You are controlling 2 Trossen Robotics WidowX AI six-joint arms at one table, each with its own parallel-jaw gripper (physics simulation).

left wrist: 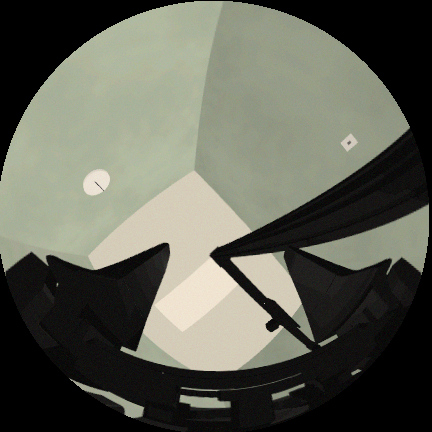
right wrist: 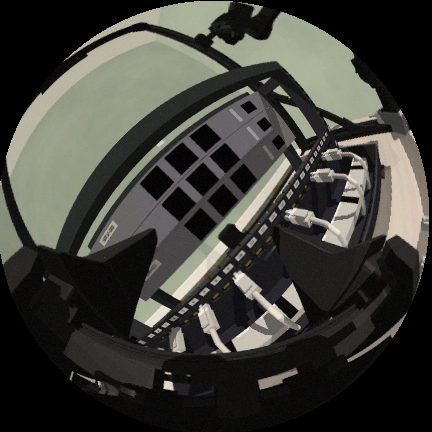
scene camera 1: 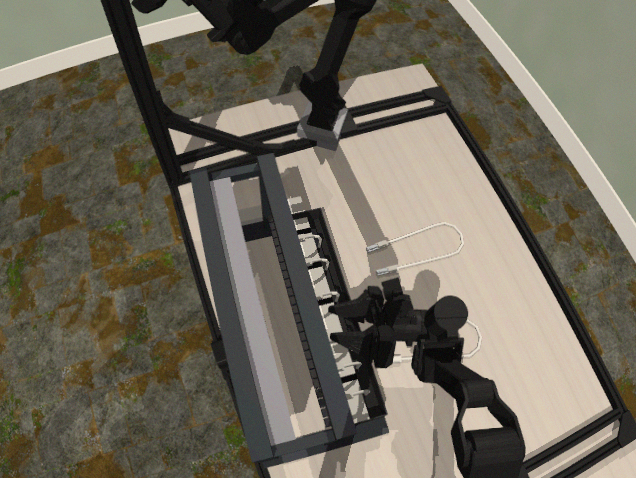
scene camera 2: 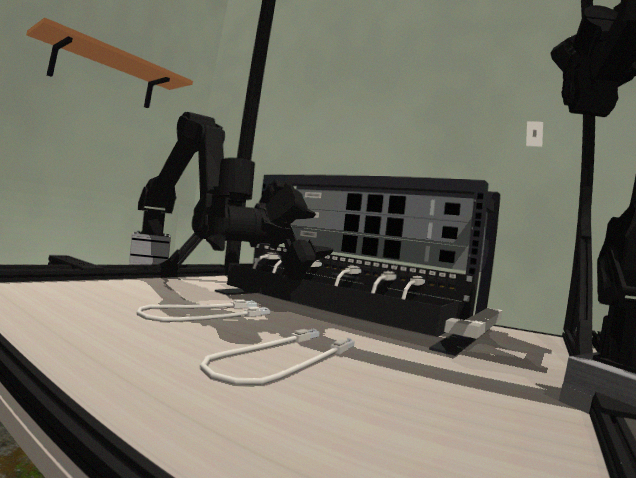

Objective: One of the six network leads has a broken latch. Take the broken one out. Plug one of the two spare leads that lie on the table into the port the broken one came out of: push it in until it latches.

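Places are measured from the left arm's base along level axes (x ahead, y left, z up), in millimetres.
Where they show: left gripper, between the fingertips: (left wrist: 229,251) (right wrist: 203,30); right gripper, between the fingertips: (right wrist: 215,233) (scene camera 1: 329,322) (scene camera 2: 323,232); left arm's base, origin of its link: (scene camera 1: 323,118) (scene camera 2: 632,365); right arm's base, origin of its link: (scene camera 2: 152,234).
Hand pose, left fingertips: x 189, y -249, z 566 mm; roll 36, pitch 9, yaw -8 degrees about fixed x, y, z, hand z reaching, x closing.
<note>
Things, the pixels of their top centre, and the offset from my left fingertips. "spot": a spot on its surface instead.
- dark rack, centre of its top: (right wrist: 158,120) (scene camera 1: 293,282) (scene camera 2: 363,177) dx +311, dy +335, dz -354 mm
- spare lead, a spot on its surface: (scene camera 2: 251,381) spot: dx -28, dy +601, dz -613 mm
- black trough, centre of its top: (right wrist: 311,256) (scene camera 2: 331,281) (scene camera 1: 330,309) dx +271, dy +397, dz -552 mm
Several white network leads (scene camera 2: 352,270) (right wrist: 247,285) sit in a row along the port strip of the dark rack (scene camera 1: 226,308) (scene camera 2: 380,179) (right wrist: 165,102). I cannot tell which latch is broken. My right gripper (scene camera 1: 332,322) (scene camera 2: 322,232) (right wrist: 215,233) is open and empty in front of the strip. In the right wrist view one lead lies beyond and below the gap between its fingers, and another lead (right wrist: 302,218) shows beside the right-hand finger. One spare lead (scene camera 1: 461,239) (scene camera 2: 251,381) and another spare lead (scene camera 1: 479,336) (scene camera 2: 185,306) lie looped on the table. My left gripper (left wrist: 229,251) is open and empty, raised away from the rack.
A black trough (scene camera 2: 359,303) runs along the rack's foot below the leads. A pale block (scene camera 2: 465,327) juts out at its right end in scene camera 2. Black frame posts (scene camera 2: 254,87) stand around the table. The right arm partly covers one spare lead in scene camera 1.
</note>
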